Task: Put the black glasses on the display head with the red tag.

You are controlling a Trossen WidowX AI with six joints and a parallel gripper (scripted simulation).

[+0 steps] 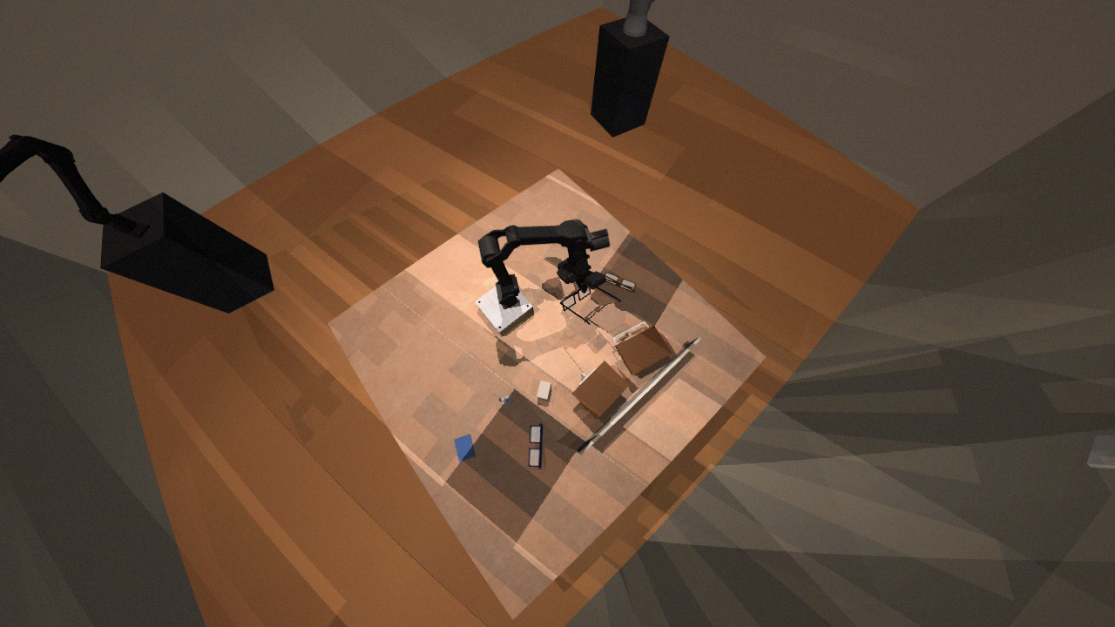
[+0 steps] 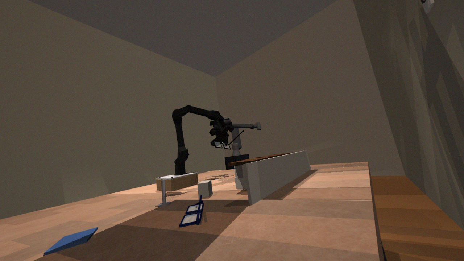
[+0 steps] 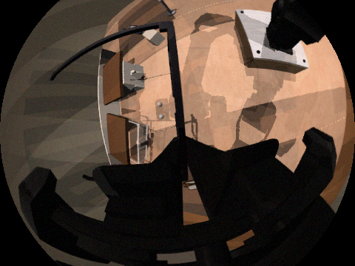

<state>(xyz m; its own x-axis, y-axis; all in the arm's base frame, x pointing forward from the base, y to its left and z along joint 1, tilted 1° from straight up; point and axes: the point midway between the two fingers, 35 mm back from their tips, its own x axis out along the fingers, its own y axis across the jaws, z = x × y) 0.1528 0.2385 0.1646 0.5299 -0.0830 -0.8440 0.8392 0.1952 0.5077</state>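
My gripper tip is now 28 cm short of the grey display head, 12 cm to the left of it and 14 cm above it. Round my gripper tip: grey post 16 cm ahead, 43 cm to the right, 17 cm below; white cube 20 cm ahead, 29 cm to the right, 17 cm below; long grey panel 40 cm ahead, 1 cm to the left, 14 cm below.
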